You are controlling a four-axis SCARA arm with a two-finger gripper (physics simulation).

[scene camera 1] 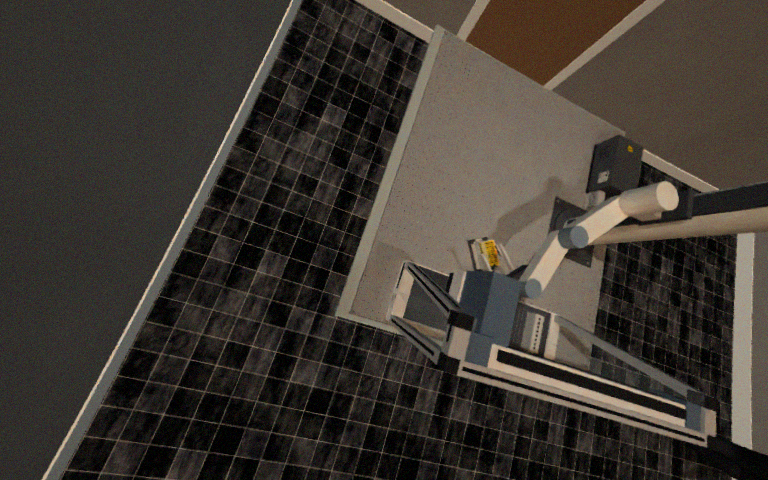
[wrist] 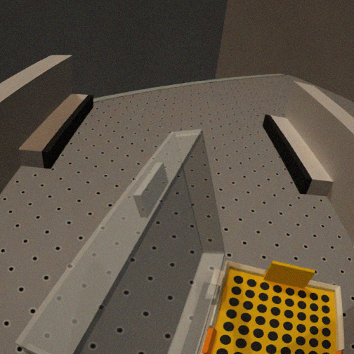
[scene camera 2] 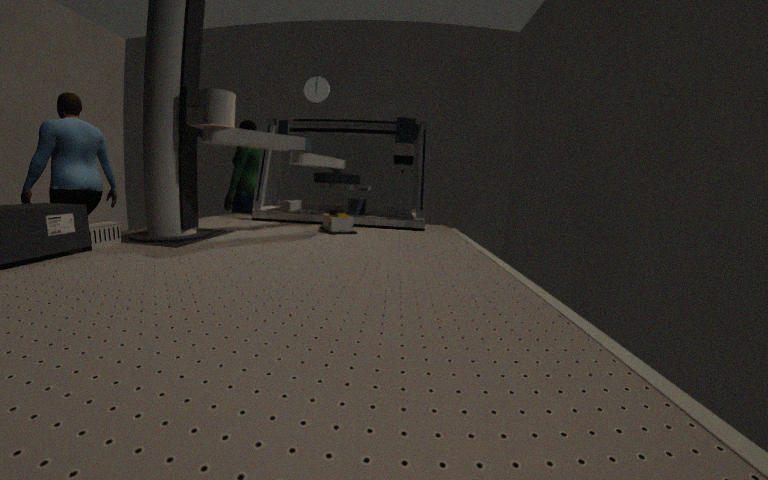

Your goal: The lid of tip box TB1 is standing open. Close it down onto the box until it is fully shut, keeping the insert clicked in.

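Frame: origin at the arm's base, x ahead, y left, z up, level; millimetres.
Where they show: gripper, fingertip midpoint: (scene camera 1: 489,249) (scene camera 2: 360,187); arm's base, link origin: (scene camera 2: 173,239).
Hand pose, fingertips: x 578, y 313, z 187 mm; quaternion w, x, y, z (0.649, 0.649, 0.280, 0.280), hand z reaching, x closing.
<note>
Things, the pixels of their top centre, and the offset from my fingertips. "pt": a spot on its surface instead.
- Tip box TB1, top centre: (scene camera 2: 337,214) (scene camera 1: 490,254) 84 mm back, 14 mm right, 108 mm down
- yellow perforated insert, top centre: (scene camera 2: 337,212) (scene camera 1: 491,254) 84 mm back, 14 mm right, 99 mm down
- dark cabinet, surface spot: (scene camera 2: 42,232) pt 613 mm back, 668 mm right, 112 mm down
Tip box TB1 (scene camera 1: 476,268) (scene camera 2: 338,224) (wrist: 340,315) stands upright on the bench, with the yellow perforated insert (scene camera 1: 490,253) (wrist: 270,320) inside its rim. In the wrist view the insert looks level; the box's near part is cut off by the frame. The clear lid (wrist: 117,240) stands open on the left of the box, joined at the hinge side, and leans outward. My gripper (scene camera 2: 356,186) (wrist: 181,87) is shut at its closed spacing, with a gap between its pads and nothing held. It hangs above the lid and box; the lid's far end shows between the fingers in the wrist view.
A gantry machine (scene camera 1: 589,384) (scene camera 2: 283,216) stands close beside the box. My arm (scene camera 1: 546,263) (scene camera 2: 254,139) reaches over from its column (scene camera 2: 164,141). A dark cabinet (scene camera 1: 614,164) (scene camera 2: 42,232) stands near the column. Two people (scene camera 2: 76,152) (scene camera 2: 246,169) stand beyond the bench.
</note>
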